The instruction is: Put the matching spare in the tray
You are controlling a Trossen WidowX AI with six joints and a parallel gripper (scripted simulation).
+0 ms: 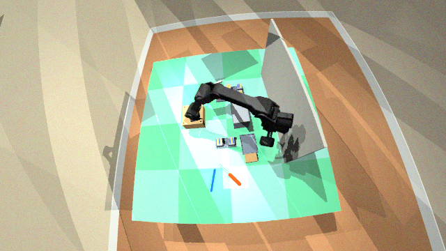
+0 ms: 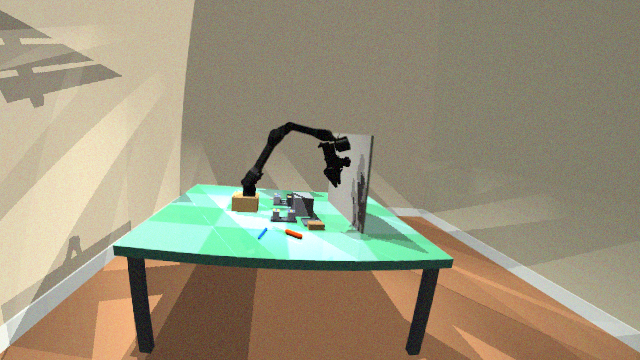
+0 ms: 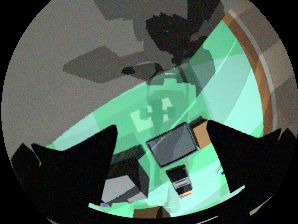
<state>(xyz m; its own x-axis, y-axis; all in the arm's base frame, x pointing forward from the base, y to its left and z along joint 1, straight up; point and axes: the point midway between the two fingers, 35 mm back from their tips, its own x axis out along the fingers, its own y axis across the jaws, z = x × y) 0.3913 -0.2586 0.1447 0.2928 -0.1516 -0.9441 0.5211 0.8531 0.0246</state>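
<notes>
My gripper tip is 280 mm past the dark spare, 150 mm above it and 70 mm to the right of it. Also, from my gripper tip: tray 190 mm below, 110 mm behind, 20 mm to the left; then orange block 180 mm below, 120 mm behind, 70 mm to the right; then dark upright panel 190 mm to the left, 120 mm ahead, 30 mm above.
</notes>
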